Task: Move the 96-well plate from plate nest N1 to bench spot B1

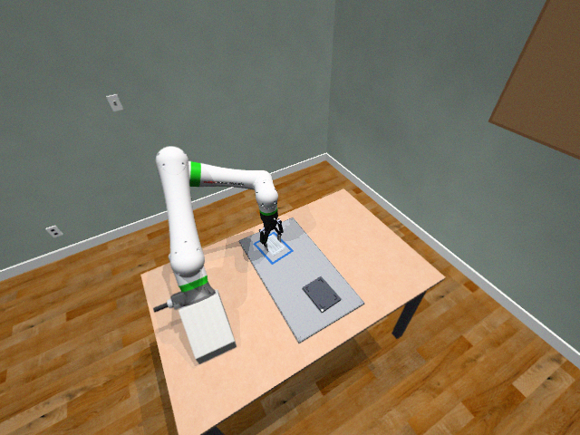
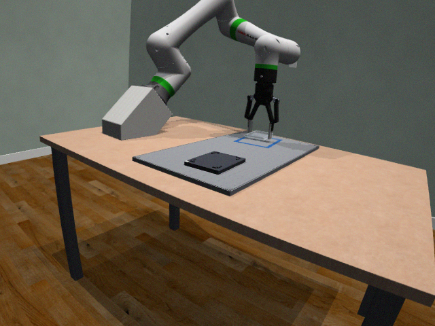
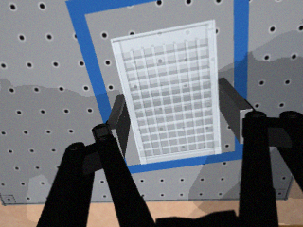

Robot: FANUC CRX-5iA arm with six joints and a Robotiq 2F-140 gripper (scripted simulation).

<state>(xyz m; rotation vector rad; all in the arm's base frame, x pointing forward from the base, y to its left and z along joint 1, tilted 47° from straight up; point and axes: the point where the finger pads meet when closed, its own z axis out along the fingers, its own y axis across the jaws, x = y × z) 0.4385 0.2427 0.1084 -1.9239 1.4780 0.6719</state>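
My hand is 2 cm above the 96-well plate.
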